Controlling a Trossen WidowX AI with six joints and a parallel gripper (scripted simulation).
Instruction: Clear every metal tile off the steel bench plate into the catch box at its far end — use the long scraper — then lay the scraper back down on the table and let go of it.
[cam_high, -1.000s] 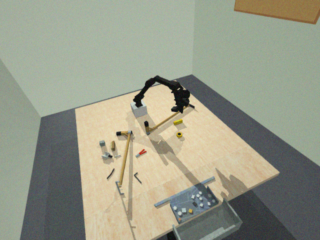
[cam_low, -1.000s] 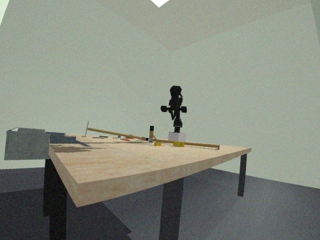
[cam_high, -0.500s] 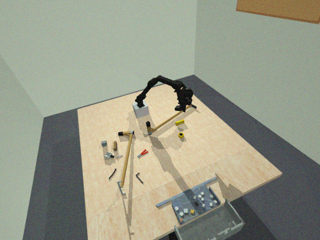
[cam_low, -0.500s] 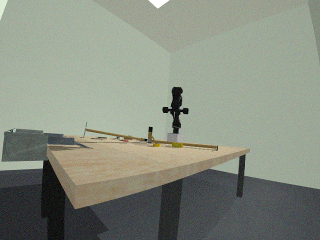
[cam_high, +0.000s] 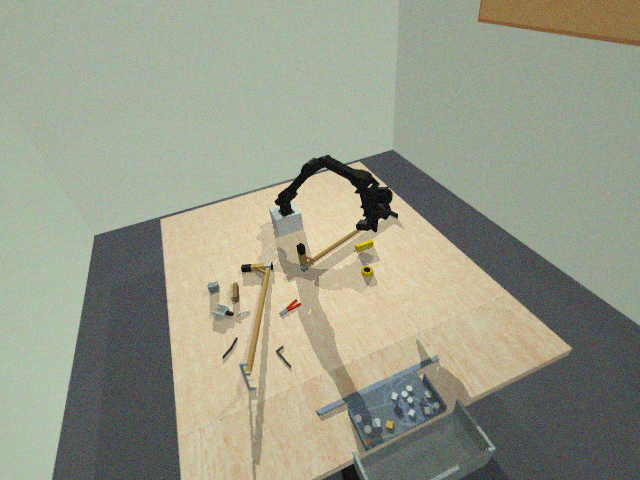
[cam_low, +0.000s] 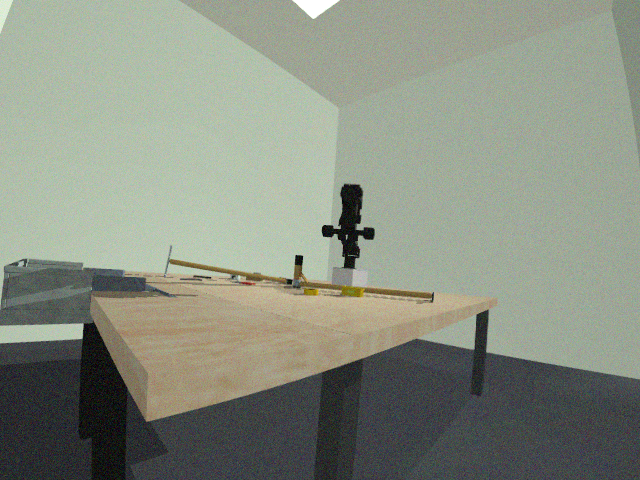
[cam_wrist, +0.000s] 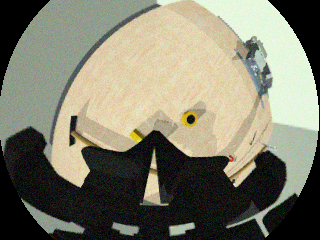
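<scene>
Right now my gripper tip is 70 mm past the yellow spirit level, 10 mm to the left of it and 120 mm above it. Also, from my gripper tip: long scraper 180 mm behind, 30 mm to the right, 80 mm below; then yellow tape roll 60 mm ahead, 100 mm to the right, 140 mm below; then long wooden-handled tool 20 mm behind, 630 mm to the right, 110 mm below.
</scene>
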